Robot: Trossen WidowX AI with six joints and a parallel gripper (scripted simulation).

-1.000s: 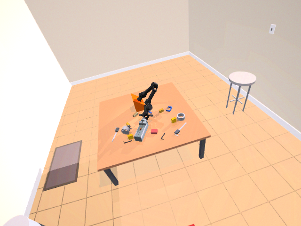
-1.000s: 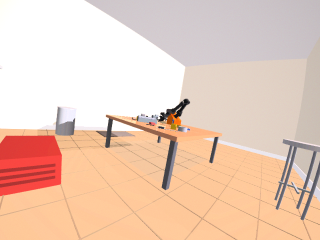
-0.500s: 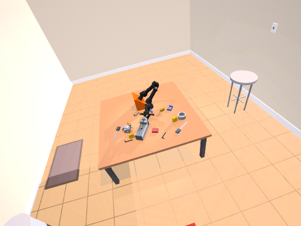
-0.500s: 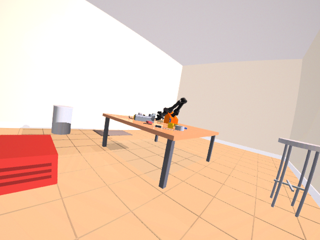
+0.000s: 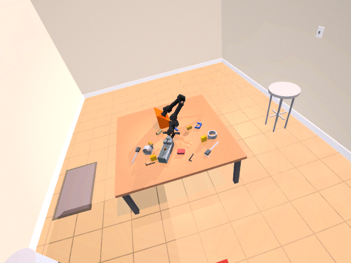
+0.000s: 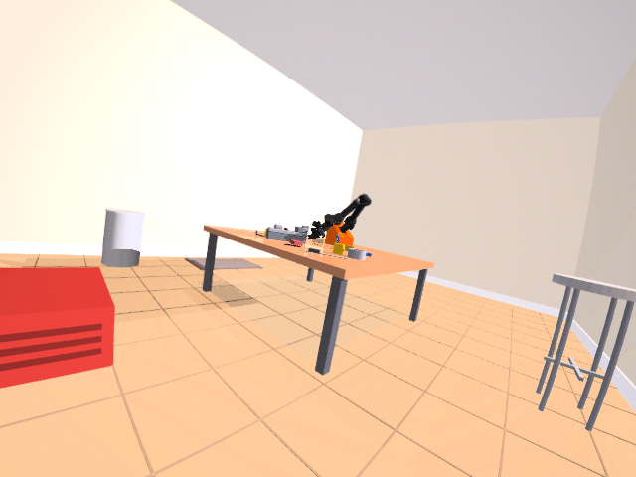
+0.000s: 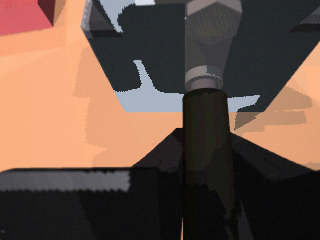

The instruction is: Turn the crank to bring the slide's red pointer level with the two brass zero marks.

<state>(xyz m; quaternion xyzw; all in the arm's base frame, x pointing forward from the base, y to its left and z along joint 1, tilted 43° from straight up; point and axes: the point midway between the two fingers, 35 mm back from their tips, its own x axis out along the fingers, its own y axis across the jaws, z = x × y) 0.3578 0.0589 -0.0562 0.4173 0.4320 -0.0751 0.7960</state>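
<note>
The dark crank handle lies 30 mm above my gripper tip, 20 mm behind it and 10 mm to the left of it. From my gripper tip the other things lie so: red pointer 150 mm ahead, 90 mm to the right, 50 mm above; then red block 180 mm ahead, 70 mm to the left, 20 mm below.
</note>
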